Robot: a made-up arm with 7 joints. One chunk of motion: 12 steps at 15 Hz.
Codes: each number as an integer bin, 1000 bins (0 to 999) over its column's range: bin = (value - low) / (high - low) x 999, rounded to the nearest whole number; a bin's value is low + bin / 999 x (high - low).
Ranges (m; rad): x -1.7..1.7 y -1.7..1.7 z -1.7..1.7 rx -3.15..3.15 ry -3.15..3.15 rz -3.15..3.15
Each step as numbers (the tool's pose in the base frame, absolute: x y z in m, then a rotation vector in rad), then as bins.
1 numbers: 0.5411 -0.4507 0.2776 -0.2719 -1.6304 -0.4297
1 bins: 658 367 581 456 241 431
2 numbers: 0.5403 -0.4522 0.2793 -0.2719 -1.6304 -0.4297
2 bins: 658 367 582 456 241 431
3 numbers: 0.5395 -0.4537 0.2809 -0.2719 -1.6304 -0.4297
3 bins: 658 366 582 456 241 431
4 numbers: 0.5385 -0.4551 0.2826 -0.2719 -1.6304 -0.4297
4 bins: 658 366 583 456 241 431
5 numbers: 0.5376 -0.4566 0.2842 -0.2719 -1.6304 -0.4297
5 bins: 657 365 583 456 241 431
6 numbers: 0.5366 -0.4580 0.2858 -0.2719 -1.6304 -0.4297
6 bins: 657 365 583 456 241 431
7 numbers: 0.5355 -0.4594 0.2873 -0.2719 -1.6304 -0.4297
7 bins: 657 365 584 456 241 431
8 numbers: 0.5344 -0.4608 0.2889 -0.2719 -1.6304 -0.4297
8 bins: 657 364 584 456 241 431
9 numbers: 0.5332 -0.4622 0.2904 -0.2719 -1.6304 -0.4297
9 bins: 656 364 585 456 241 431
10 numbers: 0.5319 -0.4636 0.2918 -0.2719 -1.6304 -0.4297
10 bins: 656 363 585 456 241 431
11 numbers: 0.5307 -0.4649 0.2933 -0.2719 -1.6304 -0.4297
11 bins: 655 363 586 456 241 431
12 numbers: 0.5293 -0.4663 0.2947 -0.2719 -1.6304 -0.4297
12 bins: 655 362 586 456 241 431
